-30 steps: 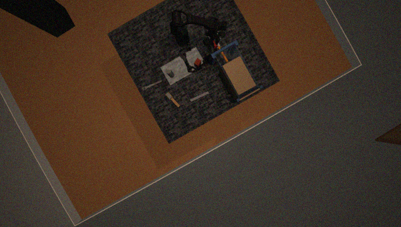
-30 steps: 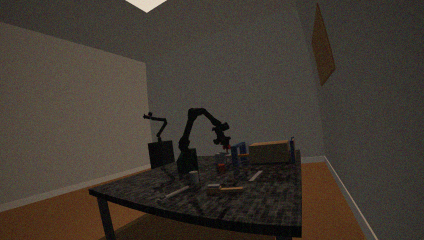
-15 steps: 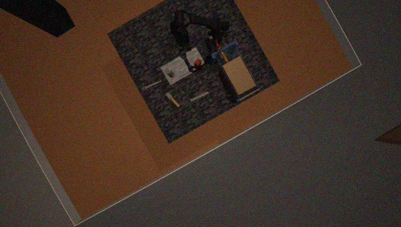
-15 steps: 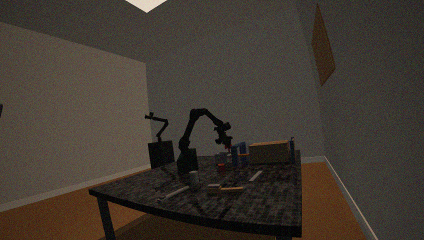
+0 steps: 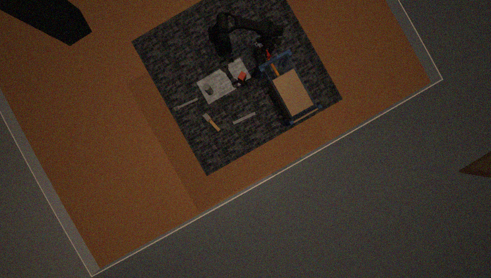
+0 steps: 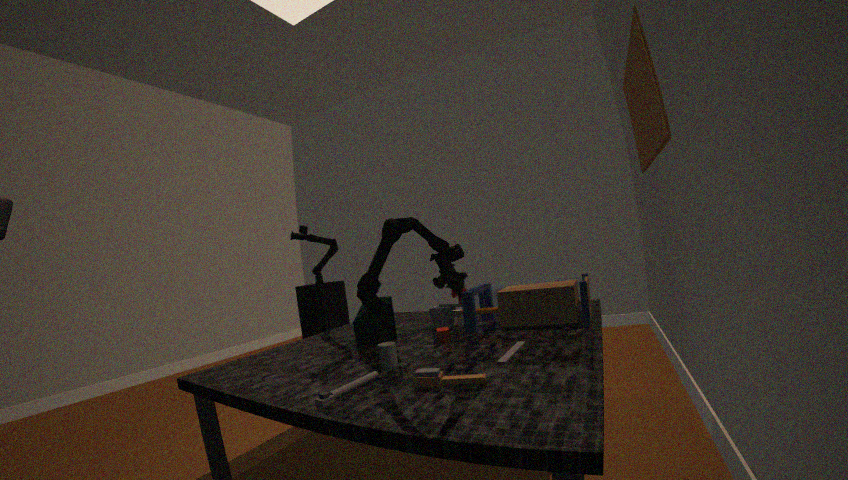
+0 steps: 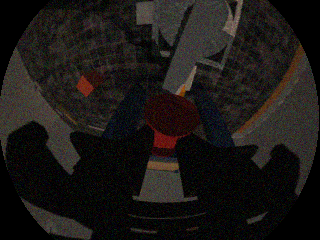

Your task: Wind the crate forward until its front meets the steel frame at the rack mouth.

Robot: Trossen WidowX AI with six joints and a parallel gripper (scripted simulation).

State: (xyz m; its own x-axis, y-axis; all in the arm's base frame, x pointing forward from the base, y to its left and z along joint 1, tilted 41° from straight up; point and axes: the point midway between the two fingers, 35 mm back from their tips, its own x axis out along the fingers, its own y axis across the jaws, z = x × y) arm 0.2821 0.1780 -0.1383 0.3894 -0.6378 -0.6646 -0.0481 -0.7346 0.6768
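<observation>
Now: the winch handle 50 mm behind my gripper tip, 30 mm below it and 10 mm to the left of it. The rest, counted from my gripper tip: red grip (10 mm behind); then blue steel frame (50 mm ahead, 30 mm below, 20 mm to the left); then winch (130 mm behind, 100 mm below, 20 mm to the left).
</observation>
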